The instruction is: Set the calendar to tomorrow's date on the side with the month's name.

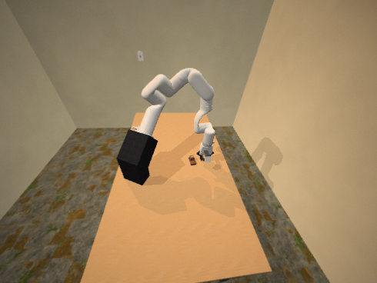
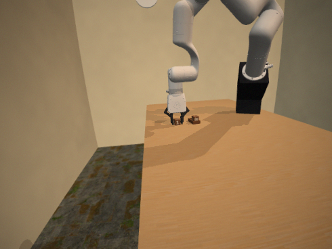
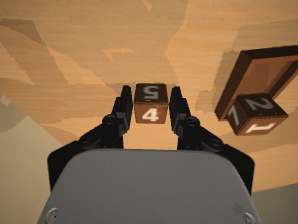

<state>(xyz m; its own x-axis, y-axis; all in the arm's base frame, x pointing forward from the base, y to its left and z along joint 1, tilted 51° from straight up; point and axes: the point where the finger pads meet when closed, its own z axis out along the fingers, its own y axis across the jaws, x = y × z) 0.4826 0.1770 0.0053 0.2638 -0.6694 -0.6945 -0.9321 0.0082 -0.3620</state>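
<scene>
The brown digit cube is 10 mm below my hand.
</scene>
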